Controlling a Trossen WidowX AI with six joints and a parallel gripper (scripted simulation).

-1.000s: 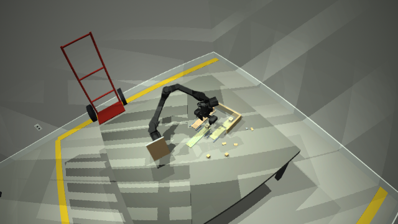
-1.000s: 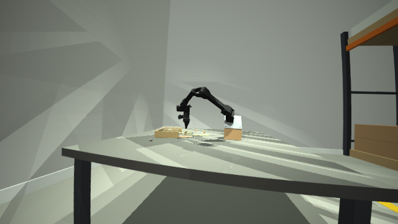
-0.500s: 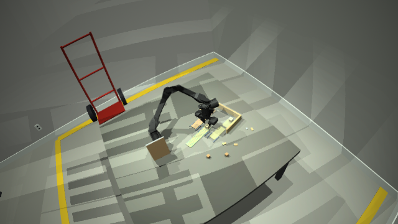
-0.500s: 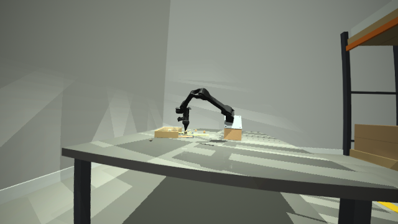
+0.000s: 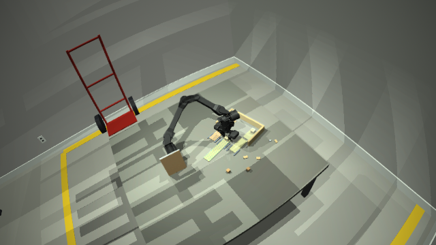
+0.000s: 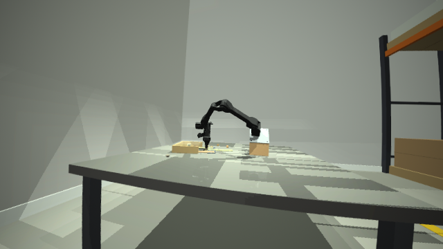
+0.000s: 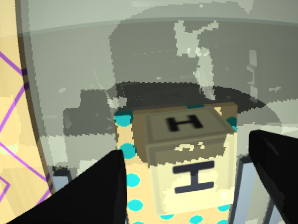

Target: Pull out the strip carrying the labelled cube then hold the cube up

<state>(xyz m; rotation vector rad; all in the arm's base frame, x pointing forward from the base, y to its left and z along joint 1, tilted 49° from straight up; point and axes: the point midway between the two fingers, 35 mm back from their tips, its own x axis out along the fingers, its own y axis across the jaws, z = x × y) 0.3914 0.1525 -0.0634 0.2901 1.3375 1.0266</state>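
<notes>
The pale strip lies 90 mm to the right of my gripper tip, 40 mm ahead of it and 20 mm below it.
</notes>
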